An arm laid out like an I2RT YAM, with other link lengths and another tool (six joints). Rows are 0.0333 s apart.
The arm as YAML. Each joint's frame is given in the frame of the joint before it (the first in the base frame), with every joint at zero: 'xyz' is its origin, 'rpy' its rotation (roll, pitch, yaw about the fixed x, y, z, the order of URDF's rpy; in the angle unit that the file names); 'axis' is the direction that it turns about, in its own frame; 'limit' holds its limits. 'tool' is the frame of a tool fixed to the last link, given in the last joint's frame.
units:
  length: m
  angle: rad
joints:
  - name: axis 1
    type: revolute
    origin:
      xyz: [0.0, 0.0, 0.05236]
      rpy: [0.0, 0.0, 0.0]
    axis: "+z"
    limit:
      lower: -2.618
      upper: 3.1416
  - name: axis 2
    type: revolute
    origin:
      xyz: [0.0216, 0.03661, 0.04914]
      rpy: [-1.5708, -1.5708, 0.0]
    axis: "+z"
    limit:
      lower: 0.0
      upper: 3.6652
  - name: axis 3
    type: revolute
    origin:
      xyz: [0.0, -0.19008, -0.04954]
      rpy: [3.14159, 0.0, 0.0]
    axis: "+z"
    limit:
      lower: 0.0
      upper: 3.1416
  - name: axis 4
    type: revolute
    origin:
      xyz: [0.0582, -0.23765, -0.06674]
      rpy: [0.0, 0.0, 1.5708]
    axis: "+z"
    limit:
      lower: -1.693
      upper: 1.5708
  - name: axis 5
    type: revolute
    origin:
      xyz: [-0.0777, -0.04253, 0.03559]
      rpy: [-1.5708, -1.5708, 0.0]
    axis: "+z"
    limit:
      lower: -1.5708
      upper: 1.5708
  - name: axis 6
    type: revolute
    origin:
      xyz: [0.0, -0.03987, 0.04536]
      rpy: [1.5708, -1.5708, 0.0]
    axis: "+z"
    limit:
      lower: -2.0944
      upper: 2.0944
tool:
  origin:
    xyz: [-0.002, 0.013, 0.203]
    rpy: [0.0, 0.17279, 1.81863]
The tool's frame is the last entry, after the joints.
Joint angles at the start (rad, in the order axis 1, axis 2, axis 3, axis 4, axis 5, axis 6):
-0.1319 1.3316 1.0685 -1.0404 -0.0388 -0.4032
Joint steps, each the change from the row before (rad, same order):
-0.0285 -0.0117 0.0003 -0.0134 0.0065 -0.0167
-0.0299 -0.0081 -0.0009 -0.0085 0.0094 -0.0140
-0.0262 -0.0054 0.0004 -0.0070 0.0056 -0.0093
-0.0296 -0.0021 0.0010 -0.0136 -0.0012 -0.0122
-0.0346 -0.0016 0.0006 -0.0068 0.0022 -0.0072
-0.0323 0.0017 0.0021 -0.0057 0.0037 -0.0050
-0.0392 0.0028 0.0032 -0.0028 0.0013 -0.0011
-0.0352 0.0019 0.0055 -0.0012 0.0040 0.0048
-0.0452 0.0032 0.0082 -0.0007 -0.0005 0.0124
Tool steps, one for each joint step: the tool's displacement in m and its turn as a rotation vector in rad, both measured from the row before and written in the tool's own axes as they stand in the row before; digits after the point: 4 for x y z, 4 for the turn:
-0.0091 -0.0026 -0.0045 0.0008 -0.0138 0.0111
-0.0104 -0.0026 -0.0035 0.0010 -0.0169 0.0153
-0.0085 -0.0020 -0.0028 0.0002 -0.0121 0.0163
-0.0074 -0.0044 -0.0020 0.0080 -0.0042 0.0183
-0.0099 -0.0029 -0.0022 0.0016 -0.0097 0.0271
-0.0097 -0.0027 -0.0017 0.0026 -0.0102 0.0273
-0.0113 -0.0017 -0.0020 -0.0022 -0.0100 0.0372
-0.0110 -0.0002 -0.0026 -0.0067 -0.0127 0.0384
-0.0130 0.0007 -0.0033 -0.0120 -0.0112 0.0550

